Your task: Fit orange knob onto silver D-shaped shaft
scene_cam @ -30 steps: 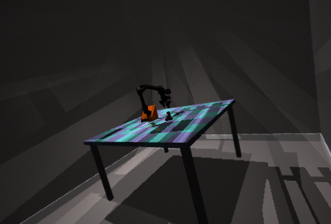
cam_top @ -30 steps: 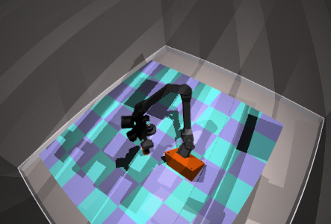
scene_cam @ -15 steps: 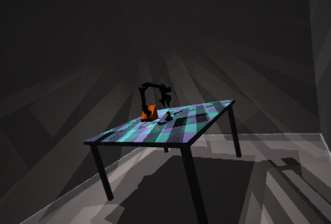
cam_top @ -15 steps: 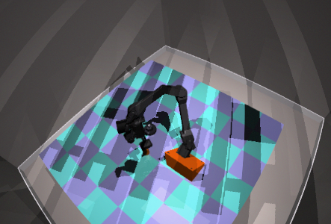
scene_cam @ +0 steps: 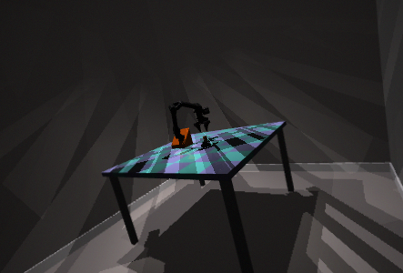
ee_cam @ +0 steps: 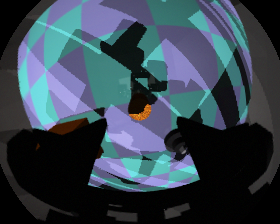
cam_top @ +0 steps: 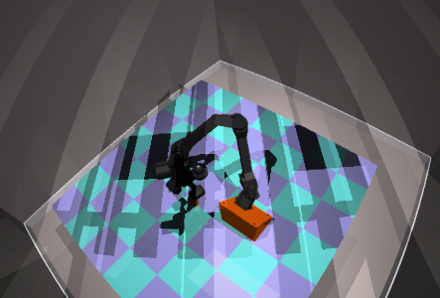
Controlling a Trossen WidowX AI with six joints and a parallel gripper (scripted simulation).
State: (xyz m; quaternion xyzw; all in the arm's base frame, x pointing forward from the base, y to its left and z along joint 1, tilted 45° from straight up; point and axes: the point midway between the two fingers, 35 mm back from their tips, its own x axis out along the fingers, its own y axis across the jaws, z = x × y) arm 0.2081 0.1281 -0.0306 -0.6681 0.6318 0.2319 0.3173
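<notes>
Now: the orange knob 60 mm below my gripper tip. Also, from my gripper tip: dark round pedestal (140 mm to the right, 100 mm ahead, 80 mm below).
</notes>
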